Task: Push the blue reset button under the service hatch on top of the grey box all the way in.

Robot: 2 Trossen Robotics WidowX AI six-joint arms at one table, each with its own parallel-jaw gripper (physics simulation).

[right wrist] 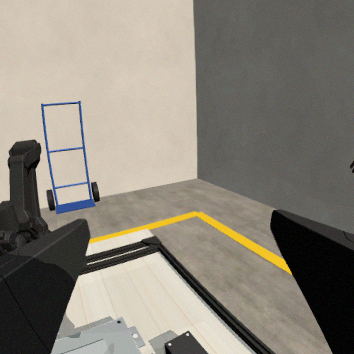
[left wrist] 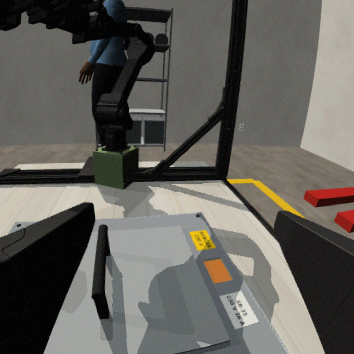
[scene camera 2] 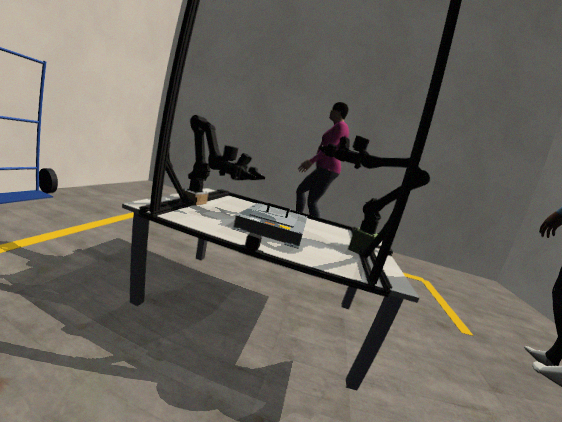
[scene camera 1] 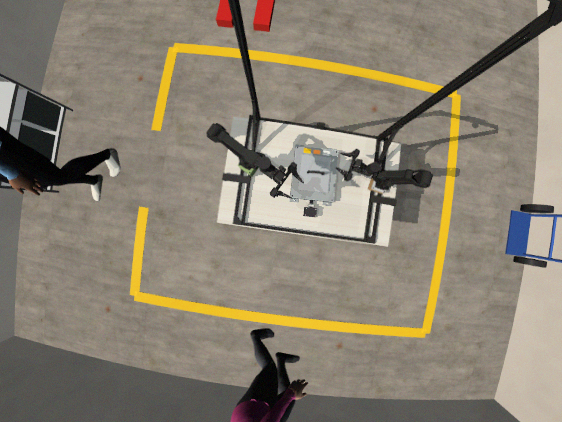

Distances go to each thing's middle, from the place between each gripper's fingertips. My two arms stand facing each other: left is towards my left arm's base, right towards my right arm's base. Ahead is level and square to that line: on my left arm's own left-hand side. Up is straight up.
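There's the hatch lid [scene camera 1: 315, 170], and my left hand is 140 mm above it, 60 mm short of it and 110 mm to the left of it.
Counting from my right hand, that hatch lid is 12 cm to the left, 17 cm behind and 35 cm below.
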